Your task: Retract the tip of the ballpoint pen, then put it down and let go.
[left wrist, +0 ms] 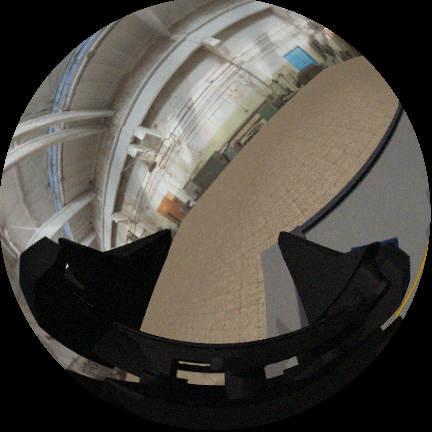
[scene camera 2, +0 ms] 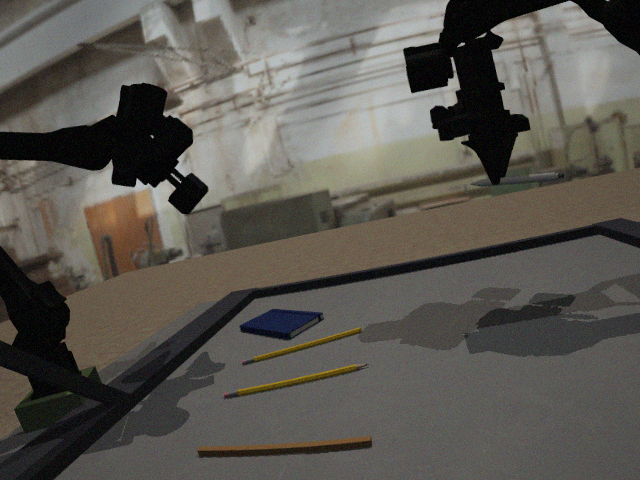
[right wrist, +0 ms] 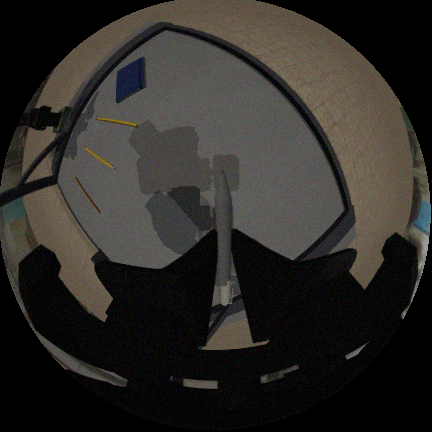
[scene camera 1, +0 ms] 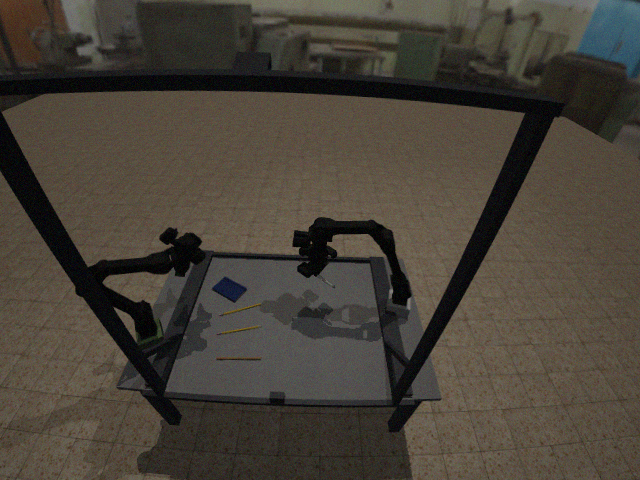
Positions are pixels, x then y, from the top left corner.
my left gripper: open, holds nothing
a blue notebook [scene camera 2: 286, 324]: on the table
